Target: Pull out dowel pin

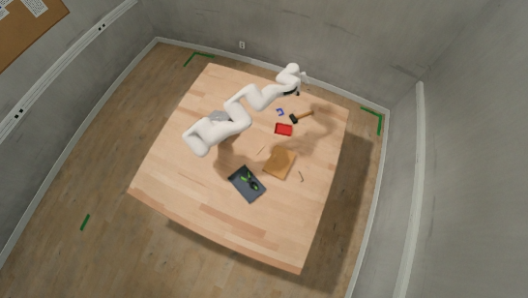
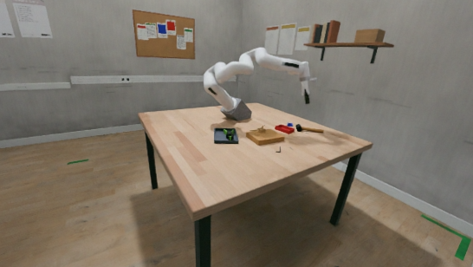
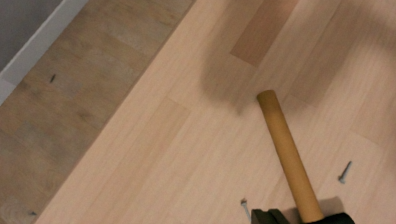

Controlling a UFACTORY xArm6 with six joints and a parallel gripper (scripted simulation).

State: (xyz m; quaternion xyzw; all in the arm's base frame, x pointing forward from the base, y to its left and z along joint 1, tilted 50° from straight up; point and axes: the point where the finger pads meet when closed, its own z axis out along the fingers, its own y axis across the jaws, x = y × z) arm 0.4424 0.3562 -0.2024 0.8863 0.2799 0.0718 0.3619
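My gripper is now 30 mm past the dowel pin, 430 mm to the left of it and 160 mm above it. From my hand the other things lie so: thin wooden stick (140 mm behind, 390 mm to the right, 210 mm below); red tray (30 mm behind, 190 mm to the right, 210 mm below); small blue piece (90 mm behind, 50 mm to the right, 210 mm below).
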